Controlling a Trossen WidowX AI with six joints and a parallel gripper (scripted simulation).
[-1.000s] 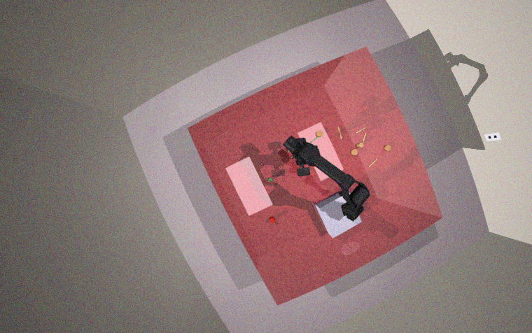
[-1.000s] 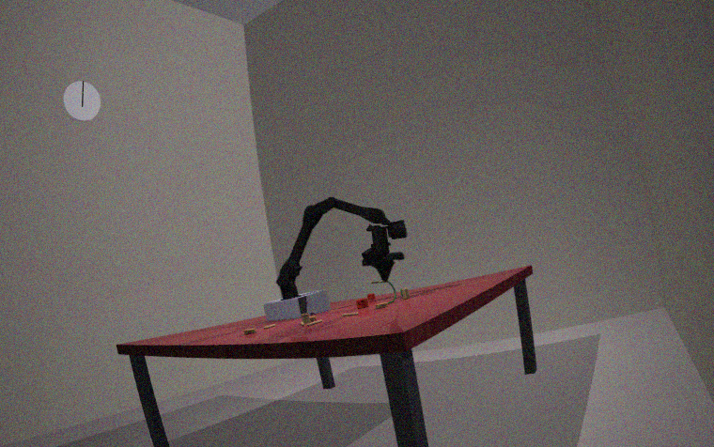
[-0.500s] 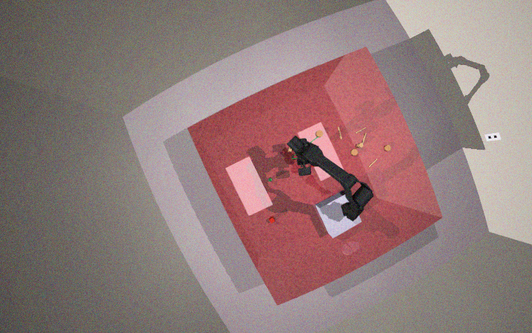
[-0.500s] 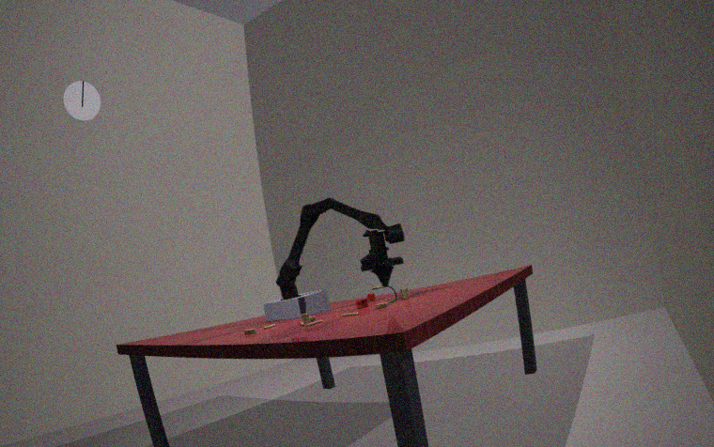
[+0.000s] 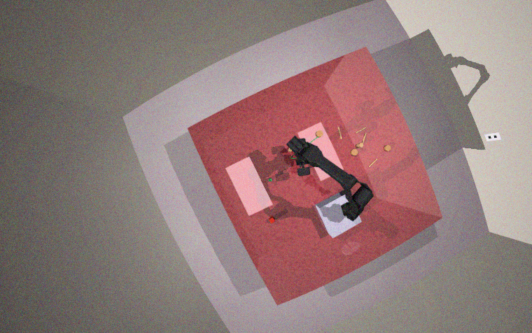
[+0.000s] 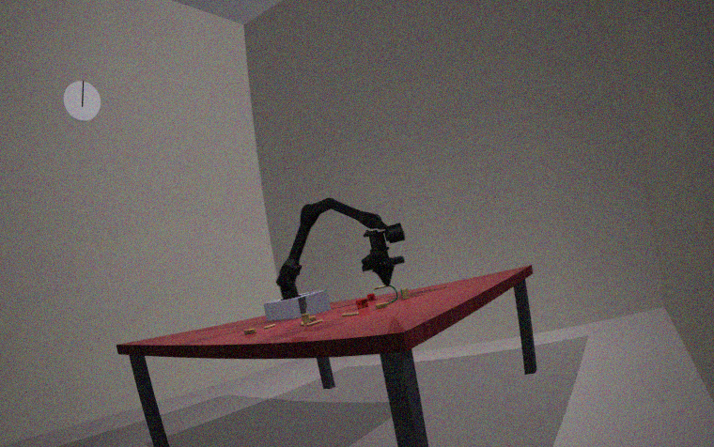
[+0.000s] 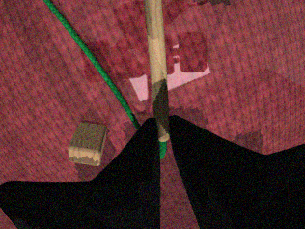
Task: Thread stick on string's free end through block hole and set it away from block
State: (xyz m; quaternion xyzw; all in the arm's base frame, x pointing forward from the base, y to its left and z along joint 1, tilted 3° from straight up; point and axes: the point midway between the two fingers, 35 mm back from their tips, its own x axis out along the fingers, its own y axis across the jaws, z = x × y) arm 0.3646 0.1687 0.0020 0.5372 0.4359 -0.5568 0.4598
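My gripper tip is now 60 mm short of the tan cube, 20 mm to the right of it and 40 mm above it. Round my gripper tip: thin wooden stick: 20 mm to the right; small red piece: 300 mm behind, 260 mm to the left, 50 mm below; round wooden button: 90 mm ahead, 180 mm to the right, 60 mm below.
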